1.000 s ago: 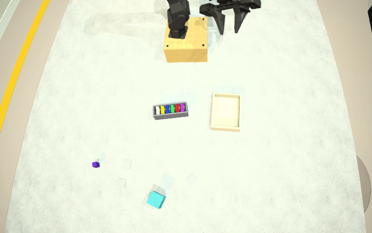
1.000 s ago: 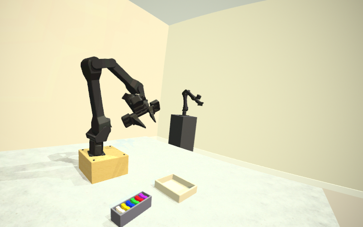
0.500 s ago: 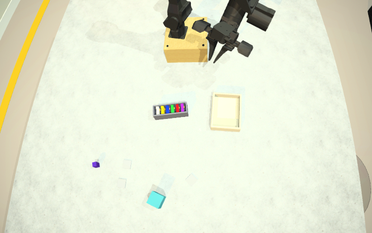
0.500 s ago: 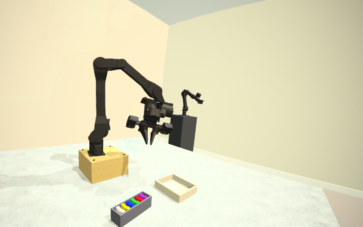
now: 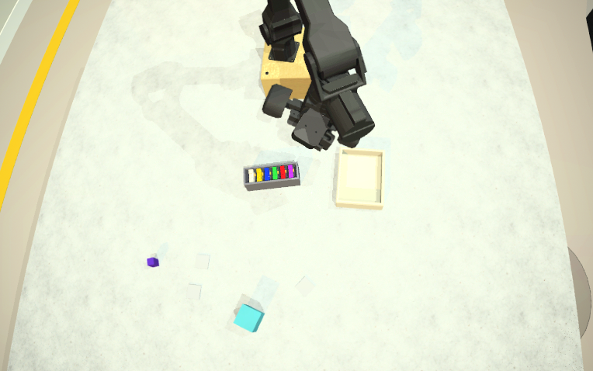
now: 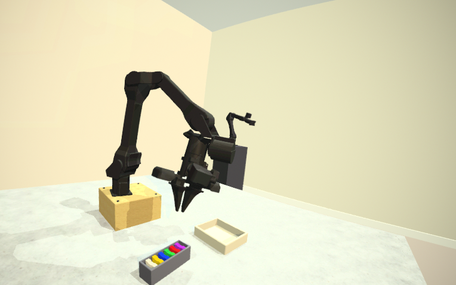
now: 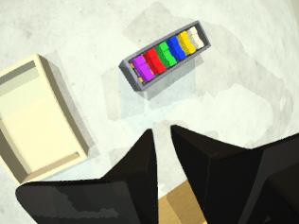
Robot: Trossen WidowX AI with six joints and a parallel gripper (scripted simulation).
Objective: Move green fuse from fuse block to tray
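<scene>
The green fuse lies 8 cm below my gripper tip, 6 cm ahead of it and 5 cm to the right of it. Also, from my gripper tip: purple cube 32 cm ahead, 28 cm to the right, 9 cm below; then tray 13 cm to the left, 10 cm below, 3 cm ahead; then cyan cube 37 cm ahead, 8 cm below, 3 cm to the right.
</scene>
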